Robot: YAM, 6 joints.
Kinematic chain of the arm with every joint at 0, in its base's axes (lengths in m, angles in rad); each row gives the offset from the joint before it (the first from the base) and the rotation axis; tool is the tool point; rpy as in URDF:
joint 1: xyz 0 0 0.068 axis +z
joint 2: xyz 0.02 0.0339 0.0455 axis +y
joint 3: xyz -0.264 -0.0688 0 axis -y
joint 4: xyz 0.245 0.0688 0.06 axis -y
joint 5: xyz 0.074 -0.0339 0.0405 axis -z
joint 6: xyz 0.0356 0 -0.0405 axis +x
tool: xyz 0 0 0 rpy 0 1.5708 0
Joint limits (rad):
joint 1: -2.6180..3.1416
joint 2: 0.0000..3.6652
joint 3: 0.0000..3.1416
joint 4: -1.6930..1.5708
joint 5: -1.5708..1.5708
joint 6: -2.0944..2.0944
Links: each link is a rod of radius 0.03 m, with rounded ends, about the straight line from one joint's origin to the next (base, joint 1, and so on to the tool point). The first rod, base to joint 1, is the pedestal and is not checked.
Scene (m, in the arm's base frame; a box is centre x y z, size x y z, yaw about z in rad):
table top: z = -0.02
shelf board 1: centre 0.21 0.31 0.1 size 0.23 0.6 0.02 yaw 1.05
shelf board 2: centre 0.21 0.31 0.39 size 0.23 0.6 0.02 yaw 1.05
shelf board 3: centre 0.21 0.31 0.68 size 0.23 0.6 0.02 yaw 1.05
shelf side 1: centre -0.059 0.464 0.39 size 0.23 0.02 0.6 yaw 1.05
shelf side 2: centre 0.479 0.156 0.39 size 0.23 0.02 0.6 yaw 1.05
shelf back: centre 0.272 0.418 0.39 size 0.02 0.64 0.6 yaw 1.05
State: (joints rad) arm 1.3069 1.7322 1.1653 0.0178 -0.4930 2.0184
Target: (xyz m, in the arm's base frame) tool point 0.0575 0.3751 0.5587
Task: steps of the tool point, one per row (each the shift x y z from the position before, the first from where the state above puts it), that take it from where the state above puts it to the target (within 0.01 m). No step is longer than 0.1 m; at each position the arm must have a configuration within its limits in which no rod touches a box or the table.
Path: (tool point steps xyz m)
1: -0.0553 -0.0651 0.0201
2: -0.0397 -0.0719 -0.0004
3: -0.0237 -0.0700 -0.0197
4: -0.0034 0.0307 0.0809
5: -0.0026 0.0157 0.0832
6: -0.0013 -0.0003 0.0813
7: 0.0004 -0.0157 0.0752
8: 0.0211 0.0588 0.0109
9: 0.0326 0.0579 0.0000
10: 0.0436 0.0530 -0.0109

